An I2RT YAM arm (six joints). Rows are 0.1 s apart.
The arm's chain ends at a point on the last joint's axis. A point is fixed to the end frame.
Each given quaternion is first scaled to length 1.
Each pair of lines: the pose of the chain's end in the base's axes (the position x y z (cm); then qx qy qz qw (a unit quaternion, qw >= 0)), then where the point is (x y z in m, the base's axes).
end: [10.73 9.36 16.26 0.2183 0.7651 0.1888 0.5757]
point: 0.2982 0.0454 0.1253
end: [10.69 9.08 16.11 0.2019 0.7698 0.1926 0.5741]
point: 0.2993 0.0483 0.1245
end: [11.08 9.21 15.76 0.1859 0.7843 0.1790 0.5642]
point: 0.3027 0.0516 0.1167
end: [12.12 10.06 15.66 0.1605 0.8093 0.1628 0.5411]
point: 0.3118 0.0651 0.1060
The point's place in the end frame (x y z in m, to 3 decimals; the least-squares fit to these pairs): -0.043 -0.038 0.192
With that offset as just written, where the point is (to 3 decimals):
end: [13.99 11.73 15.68 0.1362 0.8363 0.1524 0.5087]
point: 0.328 0.088 0.093
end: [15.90 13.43 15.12 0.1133 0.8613 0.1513 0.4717]
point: 0.342 0.114 0.073
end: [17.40 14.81 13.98 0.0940 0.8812 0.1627 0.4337]
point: 0.352 0.139 0.048
